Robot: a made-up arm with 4 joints.
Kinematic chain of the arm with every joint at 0, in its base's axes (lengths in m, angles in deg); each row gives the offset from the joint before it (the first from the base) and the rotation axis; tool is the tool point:
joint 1: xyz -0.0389 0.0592 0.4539 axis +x
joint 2: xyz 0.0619 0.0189 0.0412 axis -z
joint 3: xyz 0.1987 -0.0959 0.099 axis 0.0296 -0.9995 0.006
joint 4: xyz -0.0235 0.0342 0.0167 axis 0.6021 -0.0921 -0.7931
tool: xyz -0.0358 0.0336 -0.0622
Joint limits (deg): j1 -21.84..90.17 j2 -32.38..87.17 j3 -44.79..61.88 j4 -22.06..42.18
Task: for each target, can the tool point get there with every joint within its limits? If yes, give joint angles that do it. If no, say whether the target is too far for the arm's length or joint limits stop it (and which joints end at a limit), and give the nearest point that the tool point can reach.
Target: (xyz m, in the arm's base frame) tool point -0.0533 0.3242 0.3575
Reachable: no: joint limits stop it (at a limit: joint 1, joint 2) | nearest point 0.1643 0.2031 0.5132 | short by 0.294 m
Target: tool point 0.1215 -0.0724 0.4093
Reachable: yes | joints 73.63 38.98 -15.37 12.52
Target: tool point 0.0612 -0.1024 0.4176
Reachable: yes | joints 56.07 70.82 -14.02 17.97
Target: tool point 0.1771 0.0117 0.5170
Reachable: yes | joints 22.24 2.16 19.13 -4.68
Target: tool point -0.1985 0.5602 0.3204
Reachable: no: too far | nearest point 0.1634 0.2119 0.5234 | short by 0.542 m
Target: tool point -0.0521 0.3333 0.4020
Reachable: no: joint limits stop it (at a limit: joint 1, joint 2) | nearest point 0.1608 0.2066 0.5218 | short by 0.275 m
